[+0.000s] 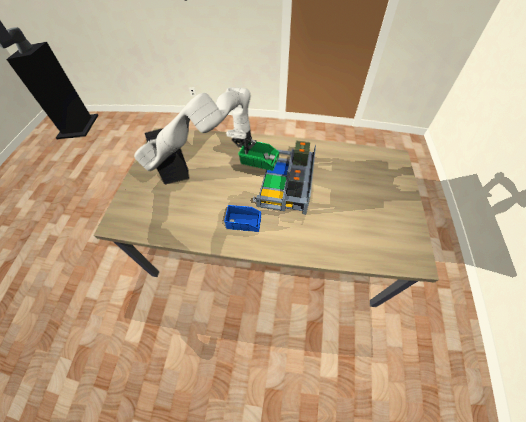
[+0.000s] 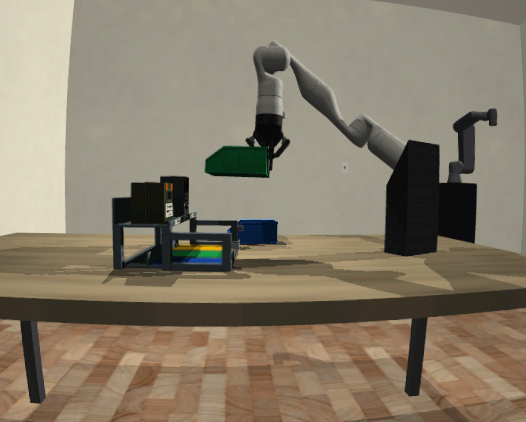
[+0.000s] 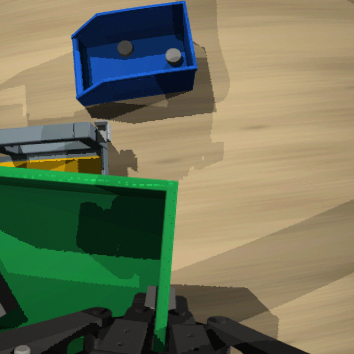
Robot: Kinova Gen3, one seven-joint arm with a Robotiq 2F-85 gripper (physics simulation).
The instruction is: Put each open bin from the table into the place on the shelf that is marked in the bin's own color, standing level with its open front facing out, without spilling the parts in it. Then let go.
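Frame: origin at the arm's base, x down, y left, z ahead, level; metres.
Seen in the pictures: gripper, fingertip midpoint: (image 1: 245, 153) (image 2: 266, 172); arm's base, origin of the base link: (image 2: 416, 168).
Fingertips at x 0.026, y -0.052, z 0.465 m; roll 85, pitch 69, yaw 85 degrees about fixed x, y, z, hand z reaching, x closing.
Offsets run from my fingertips to a thing's top centre. "*": to the spot under its first point.
My gripper (image 1: 247, 149) (image 2: 270, 167) (image 3: 159, 300) is shut on the rear wall of the green bin {* dx +0.004, dy -0.019, dz +0.060 m} (image 1: 257, 156) (image 2: 237, 161) (image 3: 100, 295). It holds the bin nearly level, well above the table, with the low open front toward the shelf side. Grey parts show inside near its front. The blue bin {* dx +0.228, dy -0.249, dz -0.029 m} (image 1: 242, 218) (image 2: 260, 231) (image 3: 150, 70) stands upright on the table with two round grey parts inside. The grey shelf (image 1: 310, 175) (image 2: 166, 247) (image 3: 50, 134) has a blue mark {* dx +0.224, dy +0.099, dz +0.175 m} (image 1: 277, 168), a green mark {* dx +0.224, dy -0.004, dz +0.152 m} (image 1: 274, 181) and a yellow mark {* dx +0.224, dy -0.098, dz +0.137 m} (image 1: 272, 194) in a row.
Dark boxes with orange marks {dx +0.032, dy +0.077, dz +0.304 m} (image 1: 302, 152) (image 2: 157, 202) stand on the shelf's upper level, rising above its rails. The arm's black pedestal (image 1: 175, 168) (image 2: 412, 200) stands at the robot's end of the table. Another black pedestal (image 1: 52, 87) (image 2: 459, 212) stands beyond the table.
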